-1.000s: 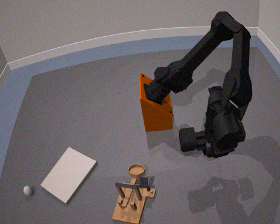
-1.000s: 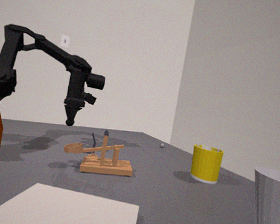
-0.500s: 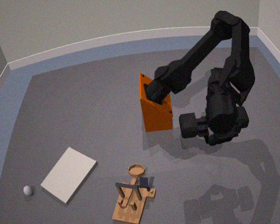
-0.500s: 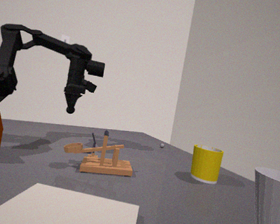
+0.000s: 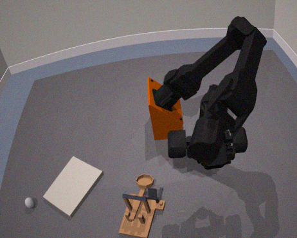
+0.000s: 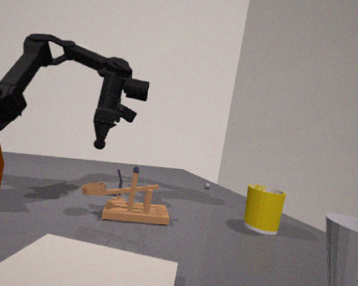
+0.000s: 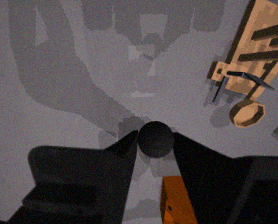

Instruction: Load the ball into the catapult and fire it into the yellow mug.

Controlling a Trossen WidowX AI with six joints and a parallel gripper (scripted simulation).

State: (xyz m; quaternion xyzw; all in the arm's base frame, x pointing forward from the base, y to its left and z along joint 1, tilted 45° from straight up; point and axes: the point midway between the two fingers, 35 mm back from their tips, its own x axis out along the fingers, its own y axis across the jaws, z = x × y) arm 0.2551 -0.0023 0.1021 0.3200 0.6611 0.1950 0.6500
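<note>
My gripper tip is now 16 cm to the left of the wooden catapult, 8 cm above it and 3 cm short of it. From my gripper tip the other things lie so: flat white sheet: 40 cm to the right, 12 cm below, 7 cm behind; then yellow mug: 36 cm ahead, 30 cm to the right, 10 cm below; then black ball: 1 cm above.
</note>
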